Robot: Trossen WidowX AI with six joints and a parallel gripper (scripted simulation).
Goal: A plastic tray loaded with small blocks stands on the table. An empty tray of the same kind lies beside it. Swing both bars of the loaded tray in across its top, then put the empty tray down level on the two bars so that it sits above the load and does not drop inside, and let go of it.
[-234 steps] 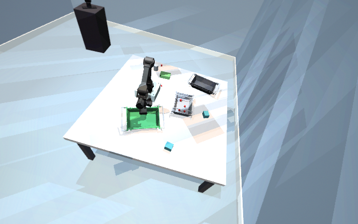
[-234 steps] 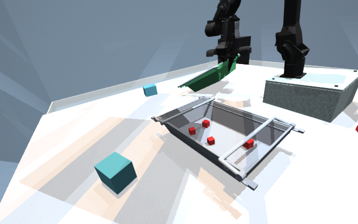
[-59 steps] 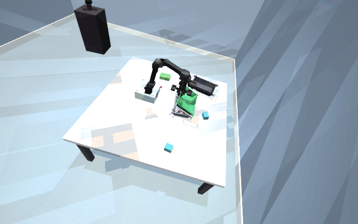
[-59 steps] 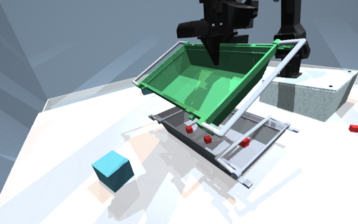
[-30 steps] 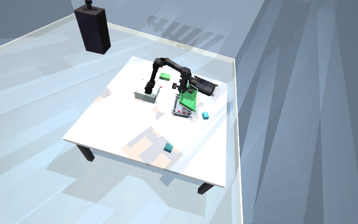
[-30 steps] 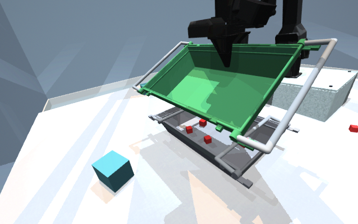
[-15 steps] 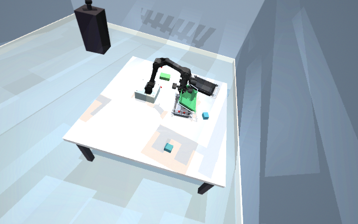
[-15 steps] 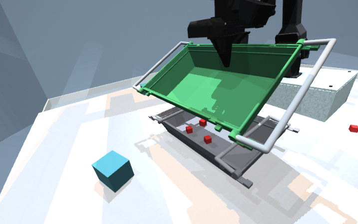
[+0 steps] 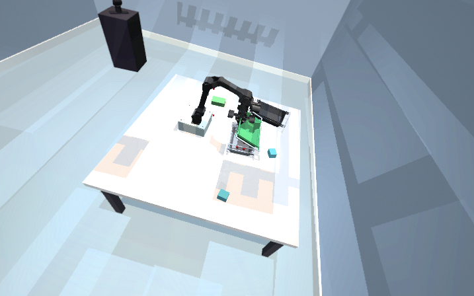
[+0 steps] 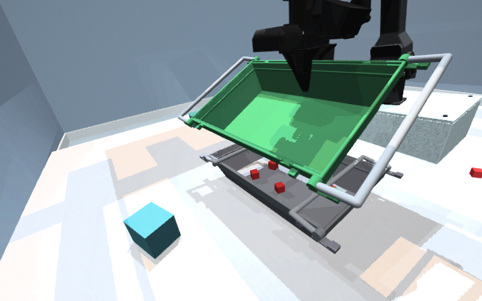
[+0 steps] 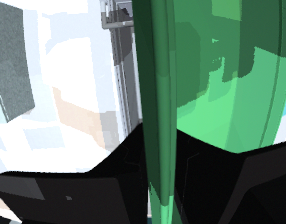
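My gripper tip is now 8 cm short of the green tray. The rest, counted from my gripper tip: green block: 43 cm to the left, 20 cm behind, 16 cm below; then red block: 24 cm to the left, 22 cm behind, 17 cm below.
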